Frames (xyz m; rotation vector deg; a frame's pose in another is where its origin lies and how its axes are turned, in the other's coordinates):
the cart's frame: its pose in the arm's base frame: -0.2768 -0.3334 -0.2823 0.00 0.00 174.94
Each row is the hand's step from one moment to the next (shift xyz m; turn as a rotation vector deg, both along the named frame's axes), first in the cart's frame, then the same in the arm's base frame.
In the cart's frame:
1: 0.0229 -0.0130 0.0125 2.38 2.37 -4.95
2: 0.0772 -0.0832 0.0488 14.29 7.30 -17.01
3: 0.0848 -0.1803 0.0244 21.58 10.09 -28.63
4: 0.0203 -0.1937 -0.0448 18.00 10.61 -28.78
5: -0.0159 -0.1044 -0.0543 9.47 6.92 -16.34
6: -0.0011 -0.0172 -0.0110 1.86 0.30 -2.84
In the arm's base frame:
1: -0.0217 0.0150 0.0125 -2.58 -2.15 -4.95
2: -0.0696 0.0897 0.0488 -14.88 -6.01 -17.01
3: -0.0686 0.1871 0.0244 -22.39 -8.15 -28.63
4: -0.0031 0.1947 -0.0448 -18.87 -8.98 -28.78
5: 0.0250 0.1026 -0.0543 -10.04 -6.06 -16.34
6: 0.0026 0.0170 -0.0110 -1.88 -0.13 -2.84

